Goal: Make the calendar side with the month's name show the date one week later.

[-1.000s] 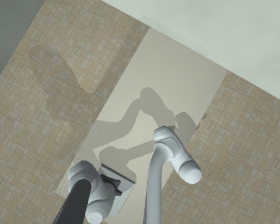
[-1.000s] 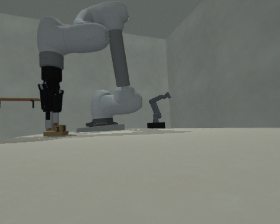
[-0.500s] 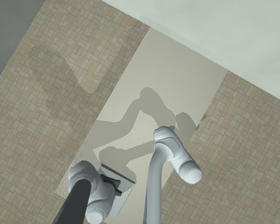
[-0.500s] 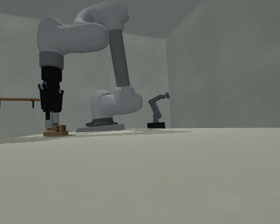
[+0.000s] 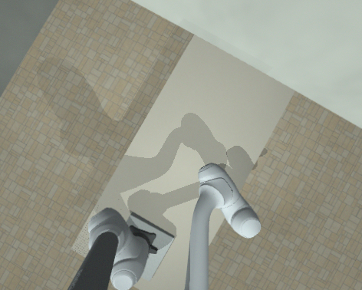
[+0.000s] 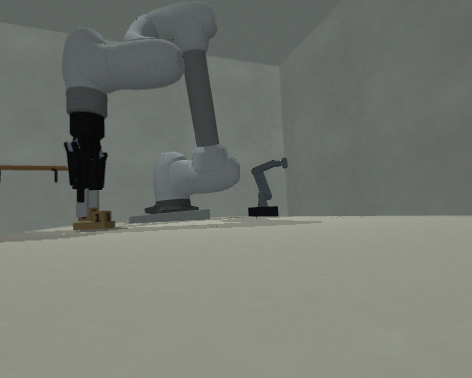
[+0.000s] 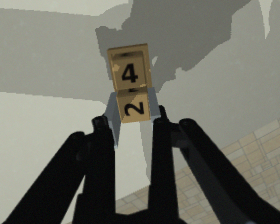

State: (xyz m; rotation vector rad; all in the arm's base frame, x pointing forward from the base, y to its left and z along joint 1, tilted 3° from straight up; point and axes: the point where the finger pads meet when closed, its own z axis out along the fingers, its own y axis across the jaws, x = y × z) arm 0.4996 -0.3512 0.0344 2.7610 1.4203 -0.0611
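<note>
My gripper is now 50 mm above the tray, 10 mm to the right of it and 10 mm short of it. Round my hand: wooden cube (30 mm below).
</note>
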